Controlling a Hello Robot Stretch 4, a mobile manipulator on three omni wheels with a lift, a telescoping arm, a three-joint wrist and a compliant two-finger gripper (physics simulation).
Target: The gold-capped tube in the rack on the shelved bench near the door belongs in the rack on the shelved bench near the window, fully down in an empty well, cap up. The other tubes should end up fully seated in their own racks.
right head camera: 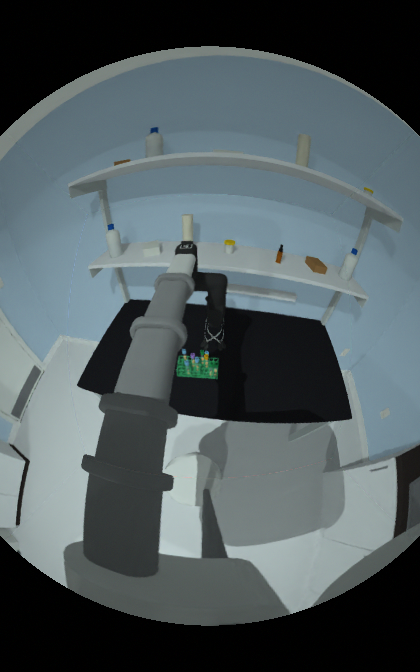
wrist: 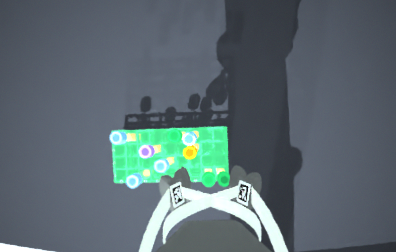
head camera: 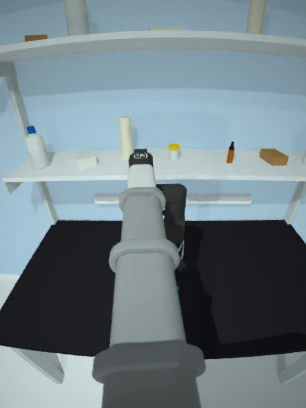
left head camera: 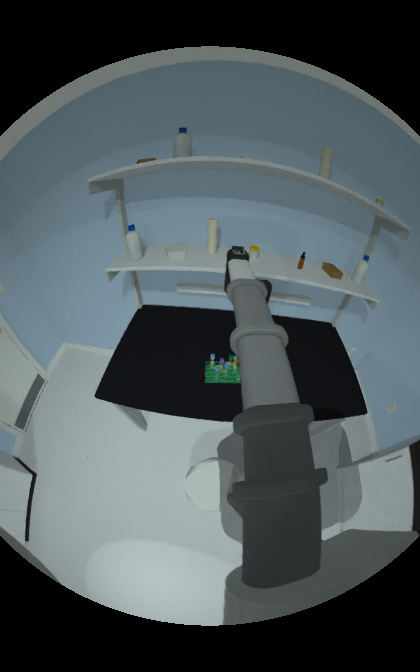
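Pixels of known places: gripper, fingertip midpoint: (right head camera: 212, 348) (wrist: 209, 180); robot's base, link origin: (right head camera: 192, 478) (left head camera: 213, 483).
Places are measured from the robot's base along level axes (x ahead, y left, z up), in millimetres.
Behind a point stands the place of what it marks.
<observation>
A green rack (left head camera: 220, 382) @(x 522, y 2, z 749 mm) (right head camera: 199, 377) @(x 521, y -33, z 740 mm) (wrist: 215, 145) @(x 577, y -100, z 743 mm) stands on the black bench top below the shelves. It holds the gold-capped tube (right head camera: 206, 356) @(x 571, y -63, z 852 mm) (wrist: 190, 152) @(x 577, y -61, z 854 mm), cap up, beside a blue-capped tube (wrist: 189, 138) @(x 597, y -61, z 854 mm). Also in the rack are a purple-capped tube (wrist: 146, 151) @(x 581, y 2, z 854 mm), more blue-capped tubes and several green-capped tubes. My gripper (right head camera: 213, 345) @(x 555, y -87, z 934 mm) (wrist: 209, 180) @(x 555, y -87, z 934 mm) is partly open and empty, pointing down above the bench. In the wrist view two green caps show between its fingertips, lower down in the rack. Which bench this is cannot be told. A second rack does not show.
The lower shelf (head camera: 200, 172) @(x 799, y -225, z 1192 mm) (right head camera: 240, 262) @(x 832, y -191, z 1192 mm) spans the wall behind the arm. It bears a white bottle (head camera: 36, 150) @(x 909, y 434, z 1277 mm), a cream cylinder (head camera: 125, 137) @(x 966, y 63, z 1290 mm), a yellow-lidded jar (head camera: 173, 152) @(x 928, y -138, z 1228 mm), an amber bottle (head camera: 230, 154) @(x 882, y -373, z 1232 mm) and a brown block (head camera: 273, 157) @(x 857, y -564, z 1228 mm). A white round object (left head camera: 210, 485) @(x -1, y 27, z 187 mm) stands in front of the bench.
</observation>
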